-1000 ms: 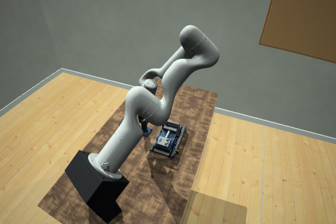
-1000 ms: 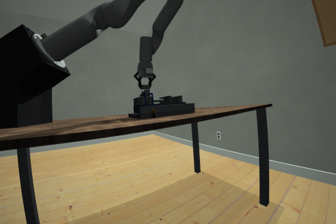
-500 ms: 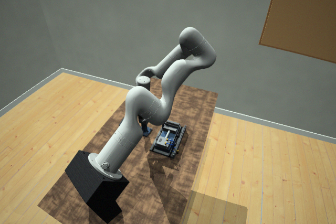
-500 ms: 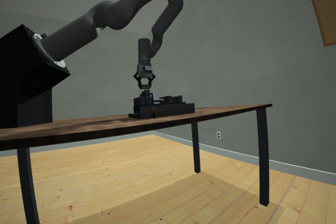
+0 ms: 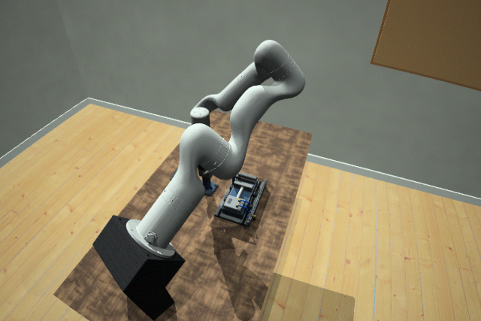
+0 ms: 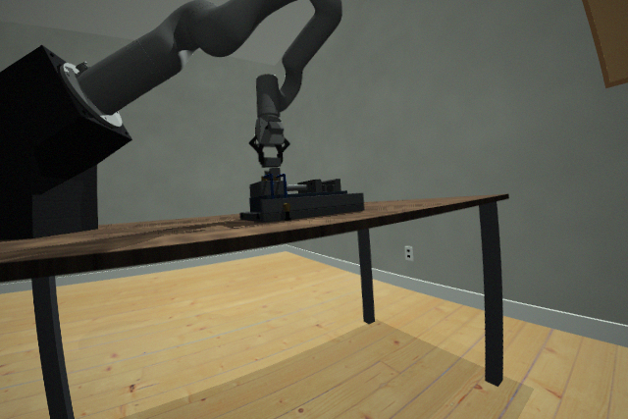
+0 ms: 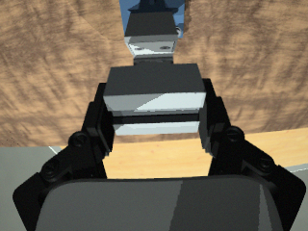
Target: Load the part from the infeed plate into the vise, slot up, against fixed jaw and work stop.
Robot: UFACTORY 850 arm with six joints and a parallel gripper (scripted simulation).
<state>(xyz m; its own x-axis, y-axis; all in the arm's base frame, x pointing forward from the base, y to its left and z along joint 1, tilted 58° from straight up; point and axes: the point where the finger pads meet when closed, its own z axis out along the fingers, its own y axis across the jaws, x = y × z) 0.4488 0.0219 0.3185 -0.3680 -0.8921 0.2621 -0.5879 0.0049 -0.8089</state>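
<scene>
Now: the moving jaw 8 cm behind my hand, 20 cm to the right of it and 12 cm below it. The rest, counted from my hand: work stop 2 cm behind, 17 cm to the right, 11 cm below; V-block post 14 cm below; part 1 cm below.
</scene>
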